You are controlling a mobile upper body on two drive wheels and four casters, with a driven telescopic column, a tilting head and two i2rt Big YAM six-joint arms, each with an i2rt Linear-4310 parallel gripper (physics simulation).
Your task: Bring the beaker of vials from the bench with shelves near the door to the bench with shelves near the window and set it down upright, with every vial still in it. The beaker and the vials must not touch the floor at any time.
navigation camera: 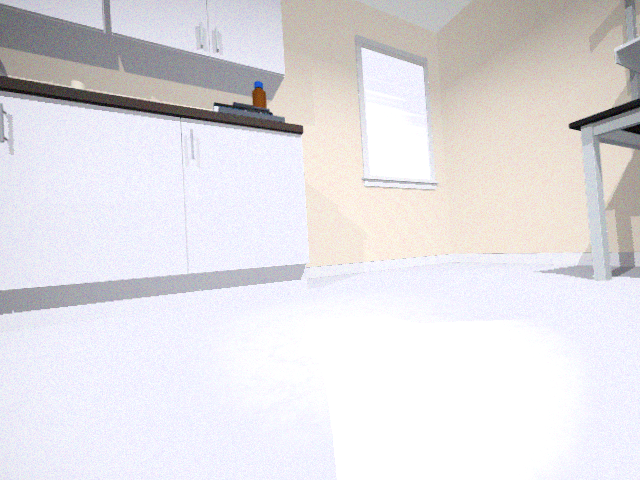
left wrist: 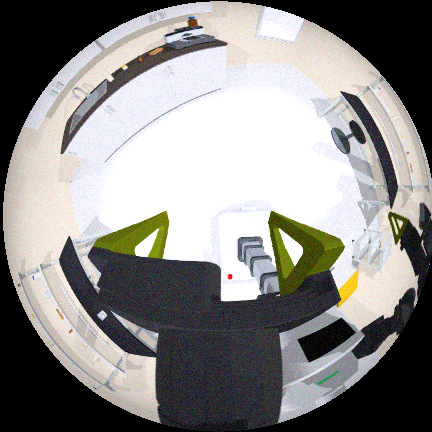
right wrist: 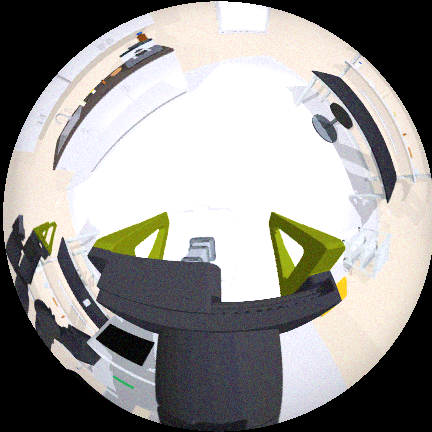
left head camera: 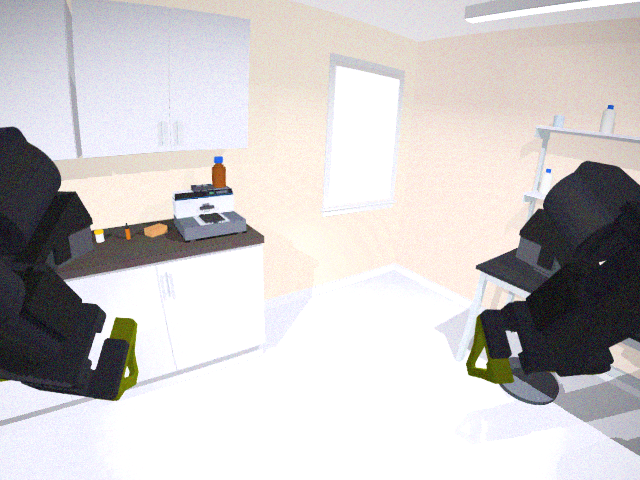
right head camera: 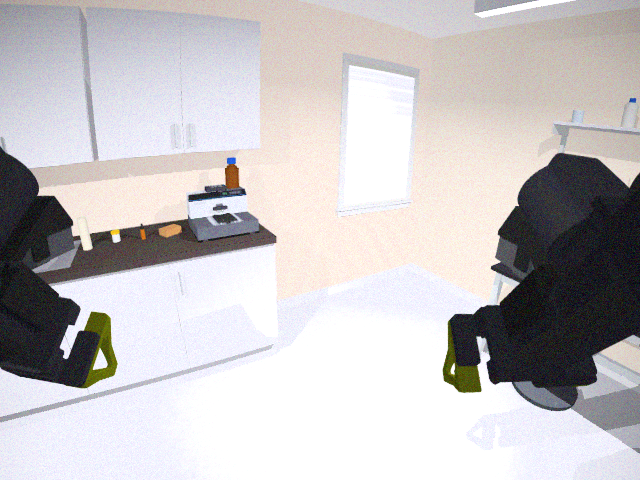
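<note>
The bench with shelves near the window (left head camera: 509, 268) (left wrist: 380, 145) (right wrist: 375, 130) (navigation camera: 597, 206) has a dark top and pale legs. Another dark-topped bench with shelves (left wrist: 80, 285) (right wrist: 71, 275) shows at the lower left of both wrist views. A small whitish object (left wrist: 102, 315) (right wrist: 86, 302) stands on it, possibly the beaker; it is too small to make out any vials. My left gripper (left wrist: 218, 216) is open and empty, its fingers wide apart. My right gripper (right wrist: 218, 216) is open and empty too. Both hang in the air over the floor, away from the benches.
A white cabinet counter (left head camera: 211, 304) (navigation camera: 242, 196) with a grey-white instrument (left head camera: 209, 224) and a brown bottle (left head camera: 219, 175) (navigation camera: 258, 97) runs along the left. A round stool (left wrist: 341, 140) (right wrist: 325, 128) stands by the window bench. A pale wire rack (left wrist: 372, 231) lies at the right.
</note>
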